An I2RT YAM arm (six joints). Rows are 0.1 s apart.
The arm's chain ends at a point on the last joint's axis. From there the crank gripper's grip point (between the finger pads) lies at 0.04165 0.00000 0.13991 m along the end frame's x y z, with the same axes.
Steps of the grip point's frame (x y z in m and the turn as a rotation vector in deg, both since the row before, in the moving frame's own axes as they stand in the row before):
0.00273 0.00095 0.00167 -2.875 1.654 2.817
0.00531 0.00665 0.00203 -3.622 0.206 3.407
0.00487 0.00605 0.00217 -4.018 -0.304 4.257
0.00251 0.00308 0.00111 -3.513 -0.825 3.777
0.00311 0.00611 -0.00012 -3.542 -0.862 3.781
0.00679 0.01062 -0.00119 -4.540 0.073 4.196
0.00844 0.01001 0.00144 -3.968 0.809 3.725
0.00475 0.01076 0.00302 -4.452 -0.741 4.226
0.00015 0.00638 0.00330 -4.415 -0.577 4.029
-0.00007 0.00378 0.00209 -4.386 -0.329 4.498
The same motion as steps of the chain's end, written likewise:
-0.00106 -0.00818 0.00316 -2.875 1.654 2.817
0.00514 -0.00467 0.00254 -3.622 0.206 3.407
0.00609 -0.00681 0.00240 -4.018 -0.304 4.257
0.00490 -0.00818 0.00087 -3.513 -0.825 3.777
0.00559 -0.00522 -0.00038 -3.542 -0.862 3.781
0.00713 -0.00349 -0.00058 -4.540 0.073 4.196
0.00687 -0.00241 0.00247 -3.968 0.809 3.725
0.00707 -0.00311 0.00304 -4.452 -0.741 4.226
0.00204 -0.00727 0.00342 -4.415 -0.577 4.029
0.00128 -0.01015 0.00239 -4.386 -0.329 4.498

